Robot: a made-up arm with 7 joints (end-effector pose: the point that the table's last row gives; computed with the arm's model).
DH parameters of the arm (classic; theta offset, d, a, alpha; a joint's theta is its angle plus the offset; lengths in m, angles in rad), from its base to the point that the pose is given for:
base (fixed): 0 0.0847 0 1.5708
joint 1: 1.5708 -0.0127 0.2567 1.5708
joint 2: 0 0.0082 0.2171 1.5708
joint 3: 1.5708 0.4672 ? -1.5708
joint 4: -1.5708 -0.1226 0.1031 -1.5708
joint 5: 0 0.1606 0.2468 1.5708
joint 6: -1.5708 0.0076 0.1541 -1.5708
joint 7: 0 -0.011 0.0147 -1.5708
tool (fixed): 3.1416 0.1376 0 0
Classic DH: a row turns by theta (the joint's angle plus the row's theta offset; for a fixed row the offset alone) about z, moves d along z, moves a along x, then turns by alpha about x.
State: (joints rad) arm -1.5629 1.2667 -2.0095 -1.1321 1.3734 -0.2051 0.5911
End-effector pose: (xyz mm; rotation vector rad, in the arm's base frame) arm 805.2 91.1 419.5 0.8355 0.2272 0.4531
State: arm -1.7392 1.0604 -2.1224 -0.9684 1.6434 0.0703 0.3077
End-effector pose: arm 762.2 157.1 298.2 1.1591 0.1844 0.1792
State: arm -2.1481 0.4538 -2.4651 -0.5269 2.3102 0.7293 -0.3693
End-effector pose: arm 512.3 220.4 116.3 1.6556 0.4932 -0.4810
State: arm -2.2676 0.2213 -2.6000 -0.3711 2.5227 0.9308 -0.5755
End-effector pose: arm 429.8 182.1 73.5 1.7366 0.7400 -0.5813
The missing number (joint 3, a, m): 0.0263
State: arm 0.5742 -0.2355 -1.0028 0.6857 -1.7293 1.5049 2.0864
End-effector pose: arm -63.0 435.4 548.4 1.7262 -0.7986 -1.3241
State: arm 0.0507 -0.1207 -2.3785 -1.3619 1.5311 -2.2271 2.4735
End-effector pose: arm -115.5 705.5 132.2 2.5657 0.8317 0.3423
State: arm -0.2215 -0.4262 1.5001 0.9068 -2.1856 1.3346 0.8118
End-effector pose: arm -122.3 382.1 305.1 -3.0583 0.2725 -0.0235
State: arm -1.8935 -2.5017 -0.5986 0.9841 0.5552 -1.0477 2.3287
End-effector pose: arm -550.1 -75.2 20.9 2.4997 -1.1117 -0.9502
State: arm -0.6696 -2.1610 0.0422 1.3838 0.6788 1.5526 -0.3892
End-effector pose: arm 80.3 375.0 -571.2 -0.4597 -1.9110 -1.0928
